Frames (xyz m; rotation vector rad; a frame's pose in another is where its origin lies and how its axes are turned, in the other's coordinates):
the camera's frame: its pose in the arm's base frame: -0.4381 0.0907 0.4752 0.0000 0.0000 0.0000
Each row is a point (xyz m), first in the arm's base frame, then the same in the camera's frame.
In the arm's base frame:
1: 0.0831 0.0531 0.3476
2: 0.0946 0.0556 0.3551
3: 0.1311 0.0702 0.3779
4: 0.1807 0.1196 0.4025
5: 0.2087 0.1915 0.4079
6: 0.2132 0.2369 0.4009
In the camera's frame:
1: 0.5212 -0.0376 -0.1276
2: 0.5327 -0.0351 -0.1201
3: 0.5692 -0.0205 -0.0973
4: 0.6188 0.0289 -0.0727
5: 0.6468 0.1008 -0.0673
6: 0.6513 0.1462 -0.0743

